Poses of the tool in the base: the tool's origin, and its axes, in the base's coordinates. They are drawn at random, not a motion.
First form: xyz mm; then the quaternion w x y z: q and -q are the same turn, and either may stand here.
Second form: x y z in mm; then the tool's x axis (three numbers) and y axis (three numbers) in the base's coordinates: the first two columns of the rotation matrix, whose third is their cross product. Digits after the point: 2 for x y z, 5 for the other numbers.
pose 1, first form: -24.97 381.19 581.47 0.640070 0.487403 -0.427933 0.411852
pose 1, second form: -24.97 381.19 581.47 0.29450 0.11008 0.94929 -0.94438 0.18563 0.27145
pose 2, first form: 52.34 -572.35 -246.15 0.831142 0.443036 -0.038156 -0.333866
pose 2, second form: 52.34 -572.35 -246.15 0.77416 -0.58879 -0.23240 0.52117 0.38451 0.76193
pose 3, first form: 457.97 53.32 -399.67 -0.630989 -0.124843 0.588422 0.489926
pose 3, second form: 457.97 53.32 -399.67 -0.17253 -0.76520 0.62025 0.47135 0.48877 0.73411
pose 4, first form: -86.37 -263.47 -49.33 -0.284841 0.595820 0.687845 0.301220
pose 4, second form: -86.37 -263.47 -49.33 -0.12773 0.64806 0.75080 0.99126 0.10853 0.07496
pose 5, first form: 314.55 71.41 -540.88 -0.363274 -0.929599 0.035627 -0.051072
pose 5, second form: 314.55 71.41 -540.88 0.99224 -0.02913 0.12084 -0.10334 -0.73353 0.67176
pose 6, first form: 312.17 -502.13 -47.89 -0.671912 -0.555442 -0.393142 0.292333
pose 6, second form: 312.17 -502.13 -47.89 0.51996 0.04389 -0.85306 0.82958 0.21205 0.51656
